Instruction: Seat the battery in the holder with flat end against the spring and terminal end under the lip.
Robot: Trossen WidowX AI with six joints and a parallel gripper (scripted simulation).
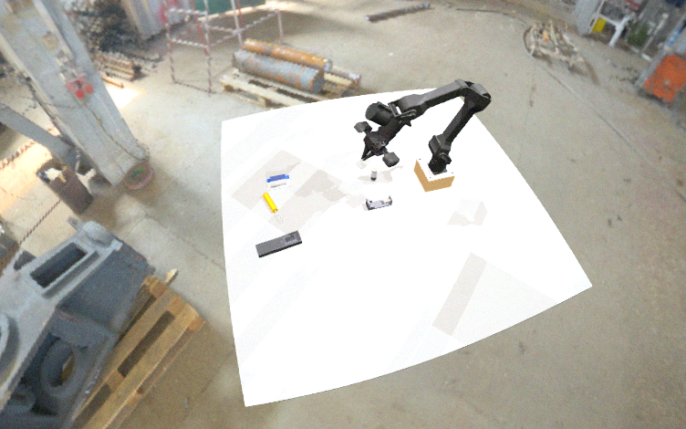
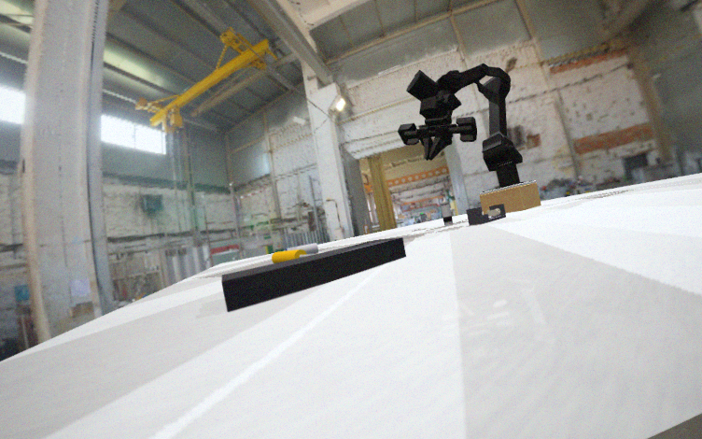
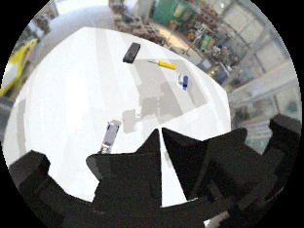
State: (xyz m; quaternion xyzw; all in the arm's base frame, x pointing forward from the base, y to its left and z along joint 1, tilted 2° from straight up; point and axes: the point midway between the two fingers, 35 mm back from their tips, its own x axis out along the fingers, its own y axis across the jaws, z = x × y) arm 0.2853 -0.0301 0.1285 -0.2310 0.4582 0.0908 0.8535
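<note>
The battery lies 7 cm behind my gripper tip, 4 cm to the right of it and 13 cm below it. Also, from my gripper tip: white item (30 cm ahead, 13 cm to the right, 16 cm below); then yellow-handled screwdriver (34 cm ahead, 16 cm below); then flat black box (35 cm ahead, 15 cm to the left, 15 cm below).
</note>
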